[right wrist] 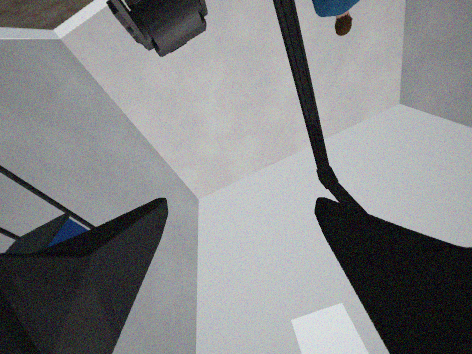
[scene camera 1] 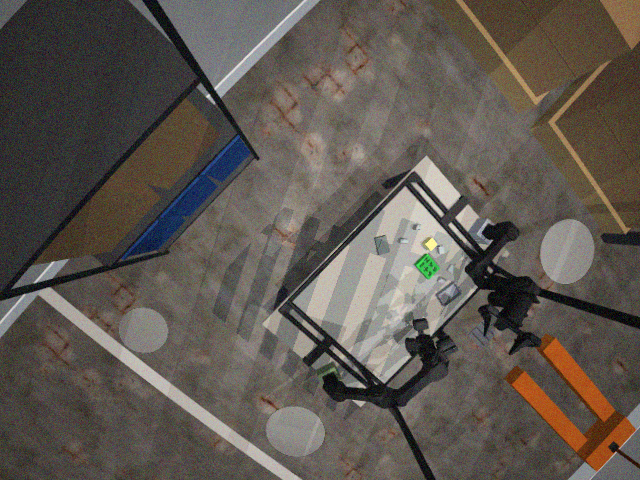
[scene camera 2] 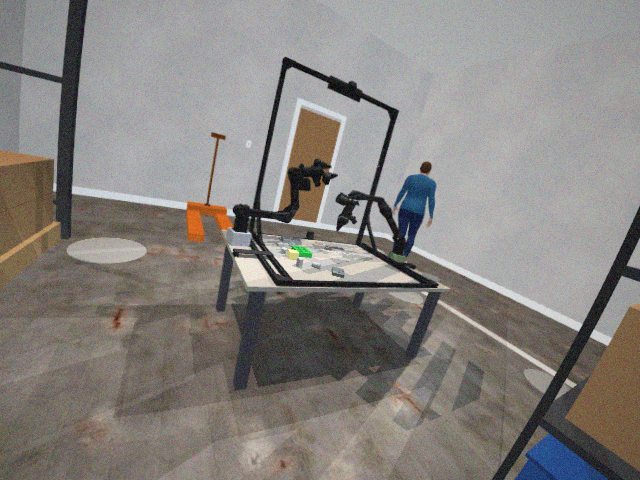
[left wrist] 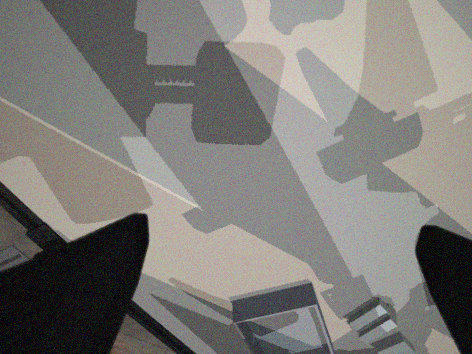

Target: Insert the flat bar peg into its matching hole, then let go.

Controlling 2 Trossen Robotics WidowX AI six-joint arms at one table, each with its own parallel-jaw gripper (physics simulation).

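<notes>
The green block with dark holes (scene camera 1: 427,266) (scene camera 2: 301,251) lies on the table. Small grey pieces lie around it: an upright one (scene camera 1: 416,226) (scene camera 2: 299,262), one lying flat (scene camera 1: 403,240) (scene camera 2: 315,265), and others close to the block. Which is the flat bar peg I cannot tell. Grey stepped pieces (left wrist: 370,317) show low in the left wrist view. My left gripper (scene camera 2: 346,223) (left wrist: 285,233) is open and empty, pointing down above the table, away from the green block. My right gripper (scene camera 1: 498,342) (scene camera 2: 332,176) (right wrist: 242,204) is open and empty, raised high beyond the table's edge.
A yellow block (scene camera 1: 430,243) (scene camera 2: 293,253) stands beside the green block. A dark-rimmed grey tray (scene camera 1: 440,295) (left wrist: 272,302) lies near the table edge. A flat grey box (scene camera 1: 381,244) (scene camera 2: 338,271) lies apart. A black frame (scene camera 1: 343,243) (scene camera 2: 356,283) runs around the table.
</notes>
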